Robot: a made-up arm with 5 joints.
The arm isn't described. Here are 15 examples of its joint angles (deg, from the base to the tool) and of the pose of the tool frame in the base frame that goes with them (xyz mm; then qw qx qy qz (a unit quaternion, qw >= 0)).
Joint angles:
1: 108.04 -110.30 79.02 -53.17 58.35
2: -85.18 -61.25 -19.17 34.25 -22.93
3: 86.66 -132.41 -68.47 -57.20 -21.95
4: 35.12 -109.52 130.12 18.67 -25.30
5: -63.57 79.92 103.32 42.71 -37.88
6: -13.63 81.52 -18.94 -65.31 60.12
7: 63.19 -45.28 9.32 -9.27 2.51
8: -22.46 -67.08 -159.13 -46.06 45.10
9: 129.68 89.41 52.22 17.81 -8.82
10: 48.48 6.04 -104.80 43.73 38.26
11: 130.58 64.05 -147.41 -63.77 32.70
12: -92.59 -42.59 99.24 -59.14 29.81
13: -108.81 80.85 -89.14 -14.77 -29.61
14: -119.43 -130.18 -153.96 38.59 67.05
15: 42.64 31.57 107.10 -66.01 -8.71
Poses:
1: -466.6 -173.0 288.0 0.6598 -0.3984 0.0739 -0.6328
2: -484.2 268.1 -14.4 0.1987 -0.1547 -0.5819 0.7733
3: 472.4 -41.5 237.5 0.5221 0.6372 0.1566 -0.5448
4: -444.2 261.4 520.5 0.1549 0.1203 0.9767 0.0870
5: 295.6 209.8 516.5 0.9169 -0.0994 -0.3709 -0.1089
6: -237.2 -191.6 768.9 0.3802 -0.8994 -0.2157 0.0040
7: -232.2 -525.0 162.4 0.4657 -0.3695 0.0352 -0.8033
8: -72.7 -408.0 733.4 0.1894 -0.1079 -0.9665 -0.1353
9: -419.9 -76.0 675.9 0.1773 0.3974 0.5442 0.7172
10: 500.2 -128.1 348.0 0.6359 -0.5843 -0.2912 0.4115
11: 285.8 196.7 2.2 0.6051 -0.0842 -0.2575 0.7487
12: 266.7 -204.5 486.7 0.6560 -0.0579 -0.7495 -0.0673
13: -633.3 95.9 108.2 0.2586 -0.2951 0.8702 -0.2981
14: -157.8 280.0 817.9 0.0632 -0.9805 0.0528 -0.1782
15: -237.9 284.7 70.9 0.8448 0.2364 0.1391 0.4593
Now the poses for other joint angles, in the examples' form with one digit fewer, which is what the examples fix.
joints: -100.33 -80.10 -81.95 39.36 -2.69
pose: -720 74 362 0.167 0.365 -0.267 0.876
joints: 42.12 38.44 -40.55 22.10 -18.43
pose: 133 -523 658 0.123 -0.950 0.047 -0.283
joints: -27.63 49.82 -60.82 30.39 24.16
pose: -366 -591 346 0.552 -0.652 0.496 -0.154
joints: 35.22 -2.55 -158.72 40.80 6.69
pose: 386 219 306 0.508 -0.533 -0.536 0.413
